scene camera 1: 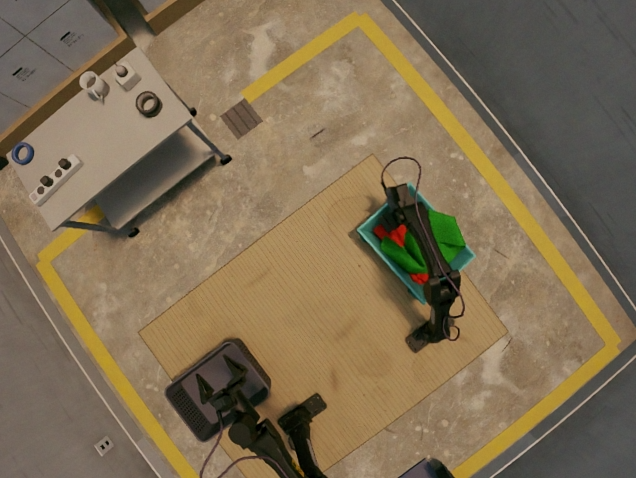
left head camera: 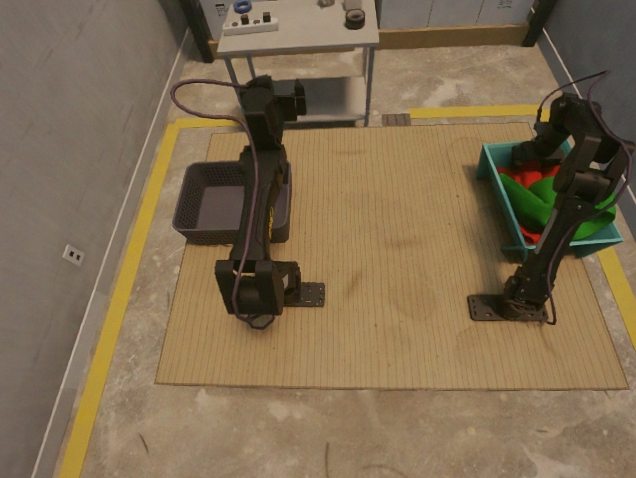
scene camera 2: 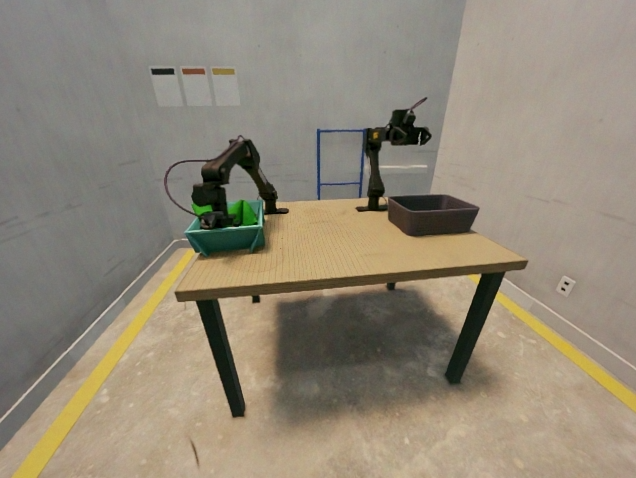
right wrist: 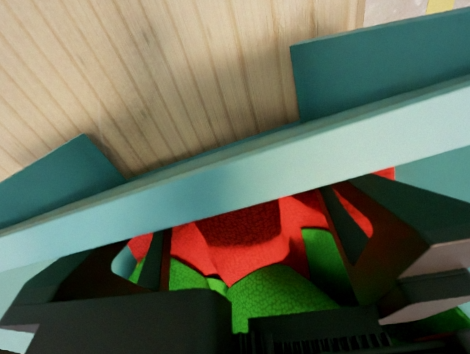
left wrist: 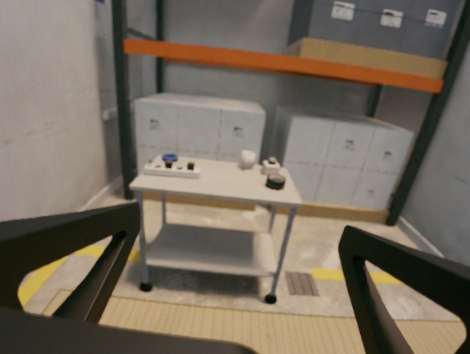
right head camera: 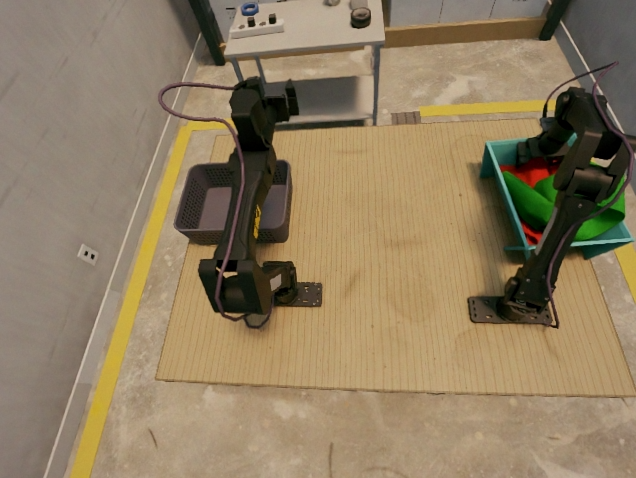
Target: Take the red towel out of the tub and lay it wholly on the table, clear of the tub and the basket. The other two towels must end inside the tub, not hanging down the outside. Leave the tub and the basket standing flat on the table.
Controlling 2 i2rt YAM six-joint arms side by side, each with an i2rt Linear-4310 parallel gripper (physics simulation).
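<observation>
The teal tub [left head camera: 504, 203] [right head camera: 510, 205] [scene camera 1: 390, 266] [scene camera 2: 226, 241] [right wrist: 200, 190] stands on the table. In it, a red towel [left head camera: 529, 177] [right head camera: 532, 174] [scene camera 1: 398, 235] [right wrist: 245, 262] lies partly under green cloth [left head camera: 529, 205] [right head camera: 529, 203] [scene camera 1: 406, 254] [scene camera 2: 244, 213] [right wrist: 275, 295]; I cannot tell the two other towels apart. My right gripper [right wrist: 233, 175] is open, inside the tub near its far end wall, with red cloth between its spread fingers. My left gripper [scene camera 1: 213, 368] [left wrist: 241, 226] is open and empty, high above the basket.
The dark basket [left head camera: 215, 236] [right head camera: 205, 236] [scene camera 1: 192, 411] [scene camera 2: 442, 221] stands flat at the other end of the table [left head camera: 385, 334] [scene camera 2: 329, 241]. Beyond the table is a grey cart [left head camera: 303, 38] [left wrist: 215, 182] with a power strip and tape rolls.
</observation>
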